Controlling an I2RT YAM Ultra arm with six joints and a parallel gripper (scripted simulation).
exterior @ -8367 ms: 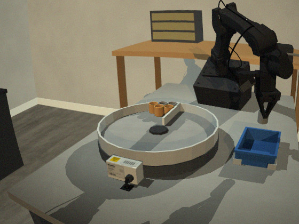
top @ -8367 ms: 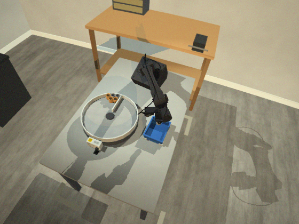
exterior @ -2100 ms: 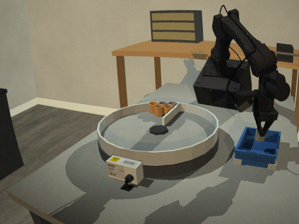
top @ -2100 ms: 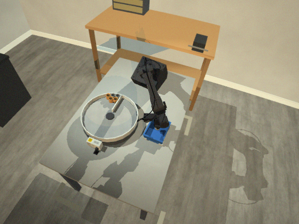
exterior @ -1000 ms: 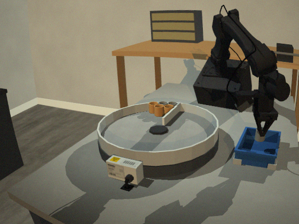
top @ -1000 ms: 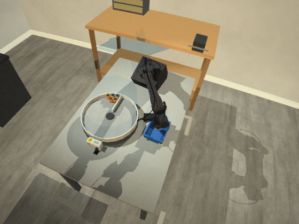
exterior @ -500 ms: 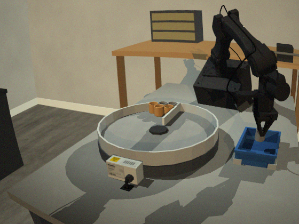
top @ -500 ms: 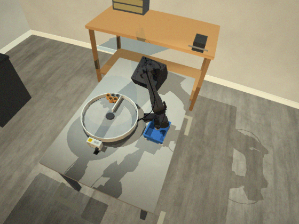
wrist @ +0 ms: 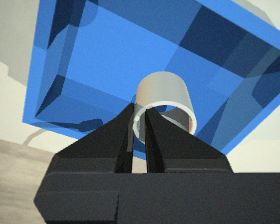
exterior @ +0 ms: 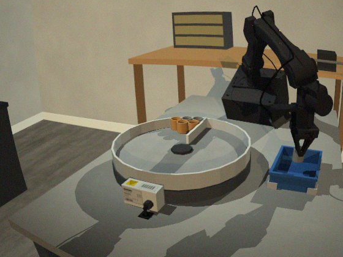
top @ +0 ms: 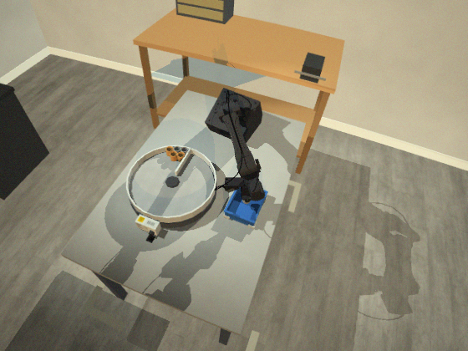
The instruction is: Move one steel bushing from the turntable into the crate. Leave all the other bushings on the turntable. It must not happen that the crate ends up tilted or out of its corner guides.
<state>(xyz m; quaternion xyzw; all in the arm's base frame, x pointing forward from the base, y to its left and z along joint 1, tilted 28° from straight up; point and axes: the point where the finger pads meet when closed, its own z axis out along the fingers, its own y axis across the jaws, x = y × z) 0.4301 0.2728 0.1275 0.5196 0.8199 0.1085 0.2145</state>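
The blue crate is 60 mm below my hand, 20 mm behind it and 10 mm to the right of it. Also, from my hand: round turntable: 370 mm to the right, 40 mm ahead, 30 mm below.
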